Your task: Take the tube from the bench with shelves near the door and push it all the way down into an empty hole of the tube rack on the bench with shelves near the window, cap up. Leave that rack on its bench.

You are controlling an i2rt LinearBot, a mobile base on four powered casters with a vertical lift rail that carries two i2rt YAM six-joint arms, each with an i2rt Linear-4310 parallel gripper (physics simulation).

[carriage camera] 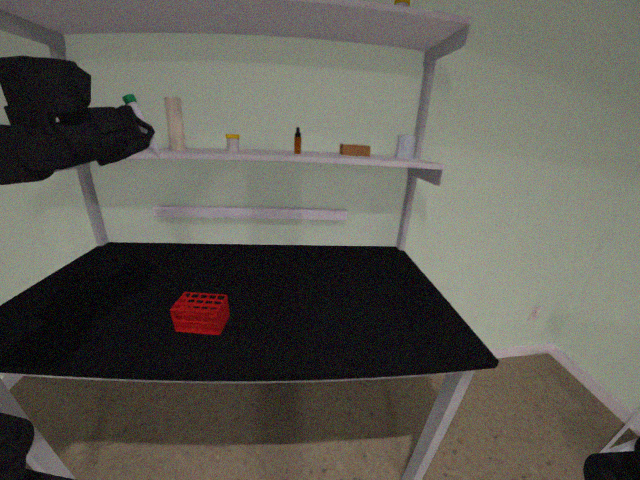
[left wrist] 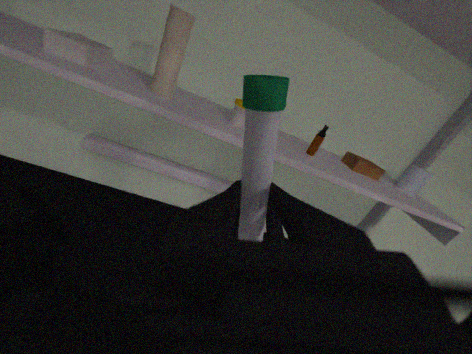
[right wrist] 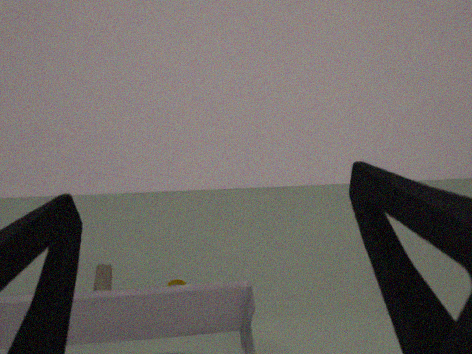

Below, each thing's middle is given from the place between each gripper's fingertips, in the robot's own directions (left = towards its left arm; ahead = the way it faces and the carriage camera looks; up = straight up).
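Labels:
White tube with green cap [left wrist: 264,96]: my left hand 10 mm below it, 10 mm past it. From my left hand, red tube rack [carriage camera: 184,319]: 490 mm below, 70 mm ahead, 10 mm to the right. Going by its middle, white tube with green cap nearer to my left hand than to my right hand.
White tube with green cap again: my right hand 10 mm above it, 350 mm short of it, 700 mm to the right of it. From my right hand, red tube rack: 500 mm below, 430 mm ahead, 690 mm to the left.

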